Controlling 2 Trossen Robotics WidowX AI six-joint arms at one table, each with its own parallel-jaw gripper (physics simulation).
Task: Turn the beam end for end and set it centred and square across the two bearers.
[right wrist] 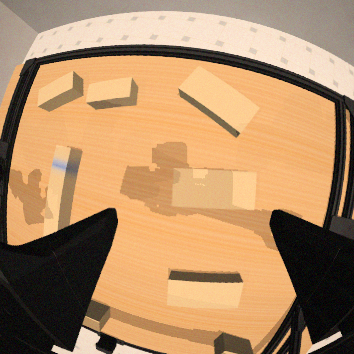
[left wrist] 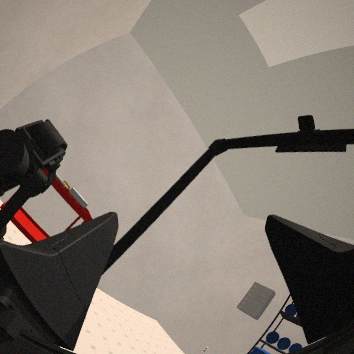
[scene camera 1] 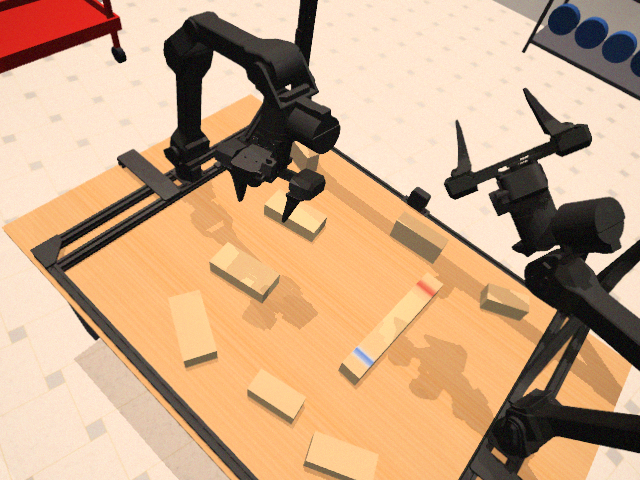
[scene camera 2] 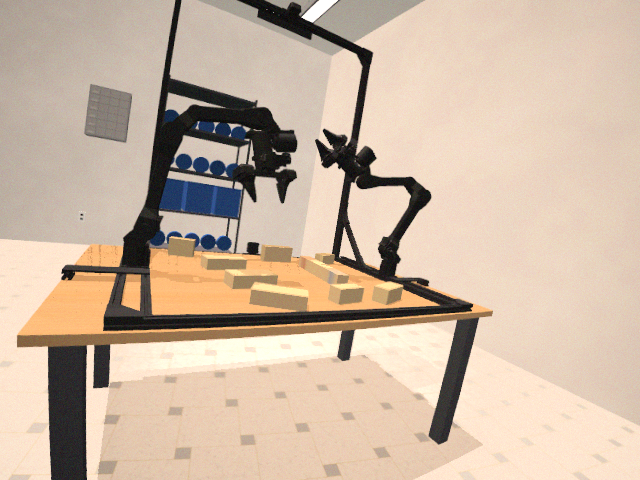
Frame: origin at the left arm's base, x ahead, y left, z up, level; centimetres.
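Where they show: left gripper, fingertip midpoint: (left wrist: 194,222) (scene camera 1: 489,104) (scene camera 2: 319,134); right gripper, fingertip midpoint: (right wrist: 196,217) (scene camera 1: 261,211) (scene camera 2: 269,202); left arm's base, link origin: (scene camera 1: 509,440) (scene camera 2: 386,275); right arm's base, link origin: (scene camera 1: 188,173) (scene camera 2: 134,265).
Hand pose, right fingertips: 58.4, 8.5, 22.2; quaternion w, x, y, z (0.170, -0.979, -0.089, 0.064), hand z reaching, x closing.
Note:
Each offset is from my right fingertips to the top centre of the thing, as dx, dy, dz.
The beam @[-28.4, -11.9, -19.7] (scene camera 1: 388,330) (scene camera 2: 319,268) (right wrist: 56,192) lies flat on the table, its blue band nearer the front and its red band towards the back in scene camera 1; the left finger in the right wrist view hides its red end. Two similar blocks lie roughly parallel, one @[+6.1, -18.5, -20.3] (scene camera 1: 310,221) (scene camera 2: 223,262) (right wrist: 205,292) behind the other @[+2.7, +1.3, -20.3] (scene camera 1: 235,268) (scene camera 2: 250,279) (right wrist: 215,189); I cannot tell for certain which blocks are the bearers. My right gripper (scene camera 1: 262,210) (scene camera 2: 268,201) (right wrist: 196,217) is open and empty, high above them, fingers down. My left gripper (scene camera 1: 491,105) (scene camera 2: 321,135) (left wrist: 194,222) is open and empty, raised, fingers upward.
Other blocks stand around: one @[+0.5, +17.4, -20.3] (scene camera 1: 192,325) (scene camera 2: 279,297) (right wrist: 220,100) at the left, two @[-20.8, +15.8, -19.7] (scene camera 1: 276,393) @[-36.5, +16.0, -19.4] (scene camera 1: 341,455) near the front, two @[-19.5, -34.7, -17.8] (scene camera 1: 418,236) @[-43.7, -35.0, -19.7] (scene camera 1: 505,300) along the back rail, and one @[+18.2, -34.7, -17.8] (scene camera 1: 305,156) (scene camera 2: 181,246) behind the right arm. A black frame (scene camera 2: 248,318) borders the table.

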